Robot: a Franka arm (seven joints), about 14 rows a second.
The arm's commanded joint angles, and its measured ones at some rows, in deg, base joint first. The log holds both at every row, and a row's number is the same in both.
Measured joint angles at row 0:
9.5, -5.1, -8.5, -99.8, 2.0, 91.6, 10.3
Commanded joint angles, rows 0 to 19:
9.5, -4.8, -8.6, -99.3, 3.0, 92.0, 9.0
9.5, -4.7, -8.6, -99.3, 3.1, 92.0, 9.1
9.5, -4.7, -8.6, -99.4, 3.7, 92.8, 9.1
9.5, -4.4, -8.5, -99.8, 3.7, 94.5, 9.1
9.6, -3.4, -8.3, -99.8, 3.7, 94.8, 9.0
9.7, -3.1, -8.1, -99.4, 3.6, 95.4, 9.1
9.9, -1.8, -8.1, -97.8, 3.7, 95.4, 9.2
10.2, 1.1, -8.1, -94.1, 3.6, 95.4, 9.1
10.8, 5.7, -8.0, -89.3, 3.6, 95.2, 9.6
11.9, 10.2, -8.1, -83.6, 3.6, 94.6, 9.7
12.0, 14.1, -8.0, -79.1, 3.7, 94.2, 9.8
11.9, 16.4, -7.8, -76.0, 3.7, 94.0, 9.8
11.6, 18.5, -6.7, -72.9, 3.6, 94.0, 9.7
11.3, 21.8, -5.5, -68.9, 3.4, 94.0, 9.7
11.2, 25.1, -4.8, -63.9, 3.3, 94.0, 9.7
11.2, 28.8, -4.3, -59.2, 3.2, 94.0, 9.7
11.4, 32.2, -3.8, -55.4, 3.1, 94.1, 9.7
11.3, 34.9, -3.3, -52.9, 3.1, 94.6, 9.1
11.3, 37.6, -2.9, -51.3, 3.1, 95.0, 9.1
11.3, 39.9, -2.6, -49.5, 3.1, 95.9, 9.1
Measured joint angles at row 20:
11.8, 32.2, -3.2, -58.7, 2.2, 96.6, 10.3
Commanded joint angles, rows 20 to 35:
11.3, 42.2, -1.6, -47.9, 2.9, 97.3, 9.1
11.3, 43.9, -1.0, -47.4, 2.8, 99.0, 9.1
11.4, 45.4, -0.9, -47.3, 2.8, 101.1, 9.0
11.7, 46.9, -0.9, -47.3, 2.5, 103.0, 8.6
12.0, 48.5, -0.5, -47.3, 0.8, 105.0, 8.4
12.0, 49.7, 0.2, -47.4, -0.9, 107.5, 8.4
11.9, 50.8, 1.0, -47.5, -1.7, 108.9, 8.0
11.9, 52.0, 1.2, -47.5, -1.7, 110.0, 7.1
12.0, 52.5, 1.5, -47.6, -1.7, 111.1, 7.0
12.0, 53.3, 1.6, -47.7, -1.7, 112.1, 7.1
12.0, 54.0, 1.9, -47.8, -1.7, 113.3, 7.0
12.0, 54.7, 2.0, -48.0, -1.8, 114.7, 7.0
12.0, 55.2, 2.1, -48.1, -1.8, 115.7, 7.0
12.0, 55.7, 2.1, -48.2, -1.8, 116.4, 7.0
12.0, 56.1, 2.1, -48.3, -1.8, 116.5, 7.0
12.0, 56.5, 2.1, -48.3, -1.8, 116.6, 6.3
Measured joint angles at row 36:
12.0, 54.6, 1.7, -50.7, -0.8, 116.2, 8.0
